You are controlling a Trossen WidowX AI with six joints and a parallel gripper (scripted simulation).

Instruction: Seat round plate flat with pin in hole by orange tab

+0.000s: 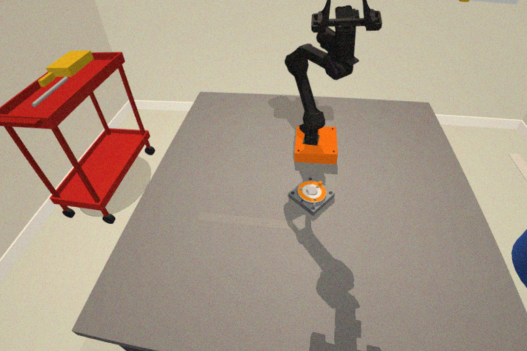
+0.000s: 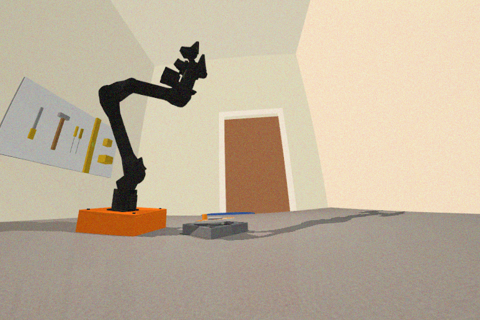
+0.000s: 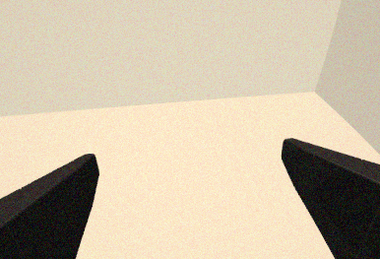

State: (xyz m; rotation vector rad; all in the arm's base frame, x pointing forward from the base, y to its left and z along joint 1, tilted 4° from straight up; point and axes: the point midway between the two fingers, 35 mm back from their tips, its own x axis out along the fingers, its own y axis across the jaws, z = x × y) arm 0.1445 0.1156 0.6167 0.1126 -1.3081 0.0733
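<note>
Right now my gripper tip is 68 cm above the base, 8 cm short of it and 3 cm to the left of it.
</note>
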